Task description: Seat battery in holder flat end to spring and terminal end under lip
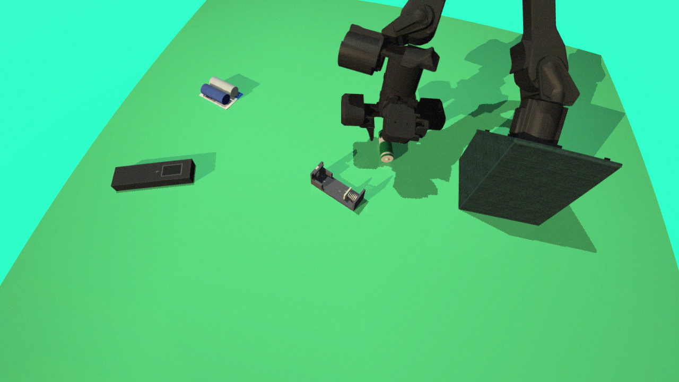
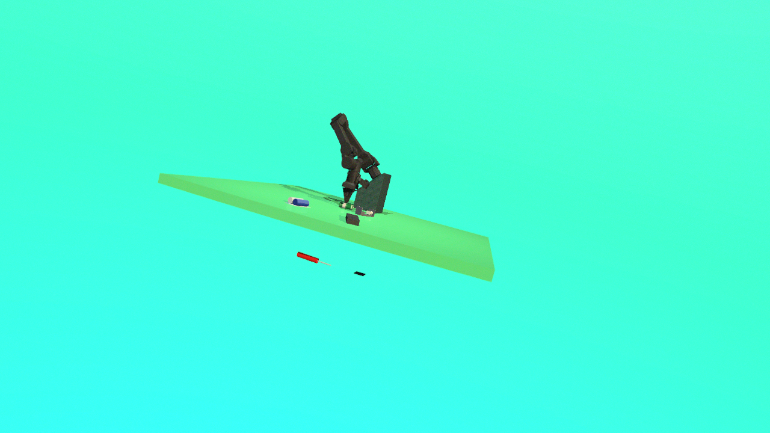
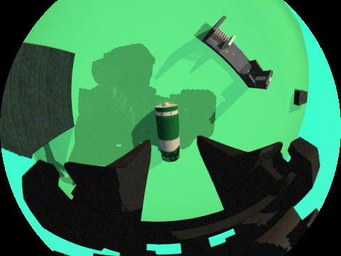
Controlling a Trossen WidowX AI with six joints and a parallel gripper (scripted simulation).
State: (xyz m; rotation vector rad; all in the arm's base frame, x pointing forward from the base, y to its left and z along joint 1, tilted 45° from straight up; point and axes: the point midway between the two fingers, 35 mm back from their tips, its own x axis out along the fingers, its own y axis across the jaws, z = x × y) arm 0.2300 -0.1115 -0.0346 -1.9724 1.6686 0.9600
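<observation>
Right now the battery is 10 mm behind my gripper tip and 20 mm below it. Also, from my gripper tip: card: 400 mm ahead, 50 mm to the right, 20 mm below; red screwdriver: 400 mm ahead, 80 mm to the left, 220 mm below; long black box: 420 mm ahead, 200 mm to the left, 10 mm below.
</observation>
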